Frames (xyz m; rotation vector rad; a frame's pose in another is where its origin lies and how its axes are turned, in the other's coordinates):
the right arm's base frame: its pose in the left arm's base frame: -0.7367 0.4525 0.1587 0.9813 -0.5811 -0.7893
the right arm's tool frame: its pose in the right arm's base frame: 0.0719 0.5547 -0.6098 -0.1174 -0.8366 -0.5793
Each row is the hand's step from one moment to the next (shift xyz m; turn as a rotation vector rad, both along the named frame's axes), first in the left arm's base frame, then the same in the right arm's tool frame.
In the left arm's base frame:
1: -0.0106 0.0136 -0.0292 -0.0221 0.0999 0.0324
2: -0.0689 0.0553 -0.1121 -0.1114 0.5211 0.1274
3: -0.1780 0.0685 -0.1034 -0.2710 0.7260 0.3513
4: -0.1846 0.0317 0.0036 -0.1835 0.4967 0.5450
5: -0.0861 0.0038 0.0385 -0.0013 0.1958 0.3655
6: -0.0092 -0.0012 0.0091 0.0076 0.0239 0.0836
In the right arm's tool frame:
1: -0.0081 -0.0328 -0.0030 -0.0854 -0.0044 0.0648
2: -0.0238 -0.1402 0.0118 -0.4461 -0.0565 0.3130
3: 0.0039 -0.1888 0.1068 -0.5825 0.0121 0.6201
4: 0.0384 -0.0936 0.1577 -0.4054 0.2673 0.5844
5: 0.0273 -0.0101 0.0898 -0.1890 0.2676 0.2541
6: 0.0043 0.0035 0.0118 -0.0267 0.0695 0.0456

